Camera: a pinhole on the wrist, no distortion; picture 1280 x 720 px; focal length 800.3 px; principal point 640.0 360.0 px. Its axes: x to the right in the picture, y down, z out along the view. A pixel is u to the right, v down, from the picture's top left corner.
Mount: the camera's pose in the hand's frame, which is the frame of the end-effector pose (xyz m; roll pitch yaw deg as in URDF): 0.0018 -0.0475 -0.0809 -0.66 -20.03 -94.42
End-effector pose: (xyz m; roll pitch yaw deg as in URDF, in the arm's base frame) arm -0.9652 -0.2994 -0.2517 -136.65 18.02 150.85
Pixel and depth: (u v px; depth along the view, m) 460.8 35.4 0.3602
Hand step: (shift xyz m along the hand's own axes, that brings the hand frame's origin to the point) -0.1243 0.1626 0.2314
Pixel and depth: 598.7 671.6 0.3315
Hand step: 0.1442 0.0710 0.2233
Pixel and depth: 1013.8 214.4 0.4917
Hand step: -0.0854 -0.0879 0.4607
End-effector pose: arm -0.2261 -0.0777 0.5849 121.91 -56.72 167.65
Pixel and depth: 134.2 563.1 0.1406
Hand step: 0.0491 0.0807 0.0204
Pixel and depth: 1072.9 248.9 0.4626
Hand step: -0.0628 -0.1191 0.4401
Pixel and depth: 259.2 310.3 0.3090
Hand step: 0.0050 0.1970 0.1592
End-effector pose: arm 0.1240 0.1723 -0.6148 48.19 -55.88 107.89
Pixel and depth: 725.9 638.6 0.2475
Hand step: 0.0951 0.0049 0.1598
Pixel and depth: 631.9 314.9 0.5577
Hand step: -0.0080 0.1503 0.4414
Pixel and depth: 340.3 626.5 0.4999
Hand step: 0.2002 0.2846 0.3228
